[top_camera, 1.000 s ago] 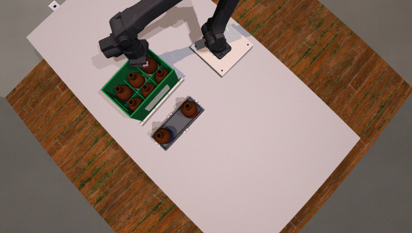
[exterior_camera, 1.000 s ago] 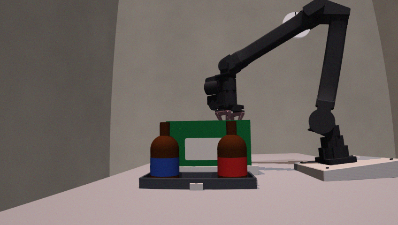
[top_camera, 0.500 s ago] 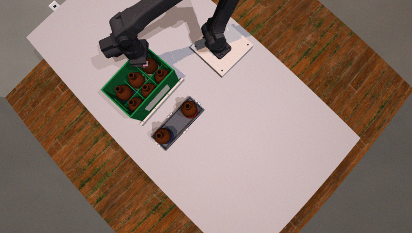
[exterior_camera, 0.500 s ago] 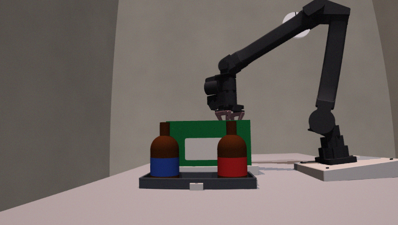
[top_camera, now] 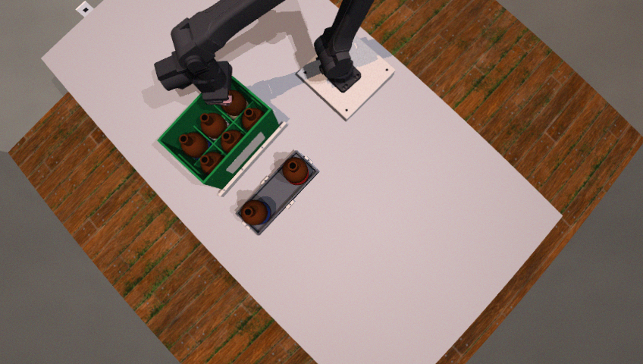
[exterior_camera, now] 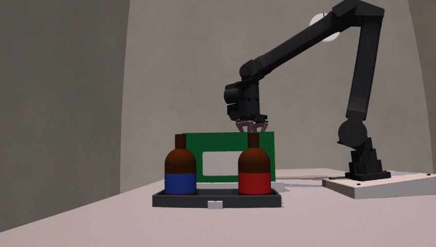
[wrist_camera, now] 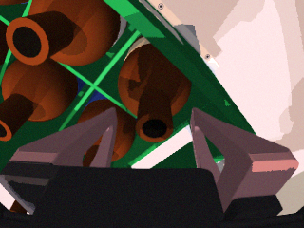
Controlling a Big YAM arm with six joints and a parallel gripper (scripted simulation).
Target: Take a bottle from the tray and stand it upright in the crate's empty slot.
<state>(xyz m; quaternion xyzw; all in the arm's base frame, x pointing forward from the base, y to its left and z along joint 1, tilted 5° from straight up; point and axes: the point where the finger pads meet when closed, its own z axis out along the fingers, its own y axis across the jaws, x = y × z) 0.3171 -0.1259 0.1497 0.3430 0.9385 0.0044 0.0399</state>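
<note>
Right now the green crate is 8 cm ahead of my hand, 7 cm below it and 5 cm to the left of it. The rest, counted from my hand: dark tray: 28 cm to the left, 14 cm below, 8 cm ahead.
</note>
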